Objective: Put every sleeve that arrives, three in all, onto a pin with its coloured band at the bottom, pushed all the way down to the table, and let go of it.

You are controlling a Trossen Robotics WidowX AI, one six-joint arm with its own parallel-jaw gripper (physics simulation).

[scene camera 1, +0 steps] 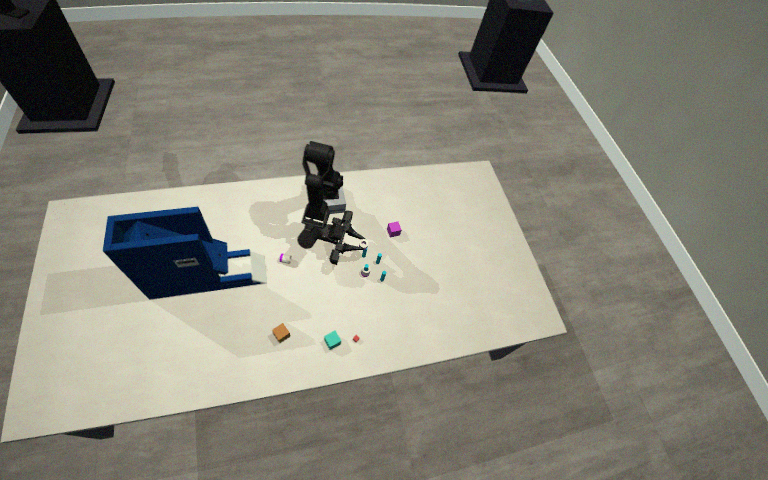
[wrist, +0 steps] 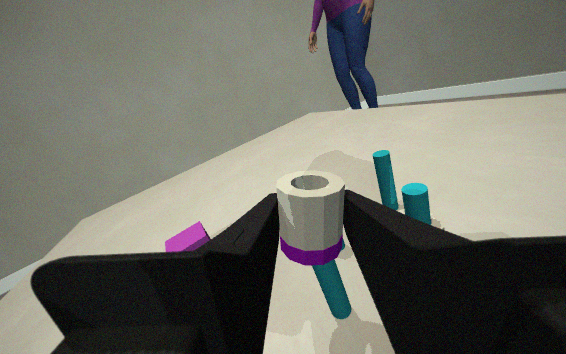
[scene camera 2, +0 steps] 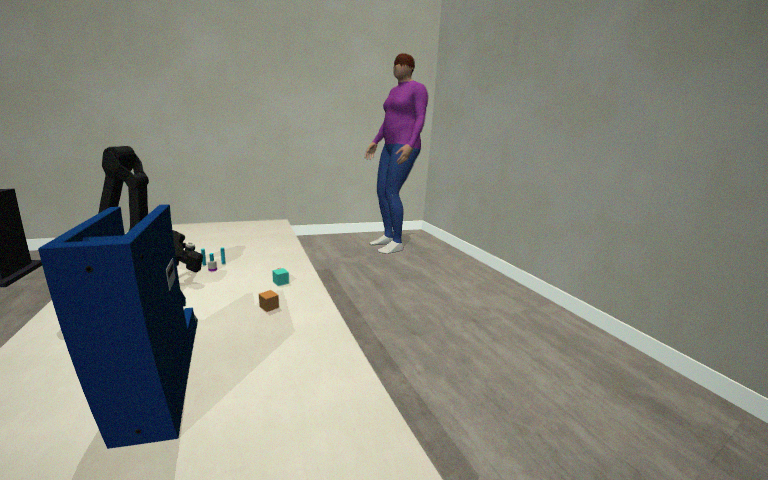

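My gripper is shut on a white sleeve, held upright with its purple band at the bottom. In the wrist view, a teal pin shows below the band. Its top is hidden by the sleeve, so I cannot tell whether it has entered the bore. A second sleeve sits low around another pin, purple band at the bottom. A bare pin and another pin stand nearby. A third sleeve lies on its side.
A blue chute stands on the table. A magenta cube lies beyond the pins. An orange cube, a teal cube and a small red cube lie near the front edge.
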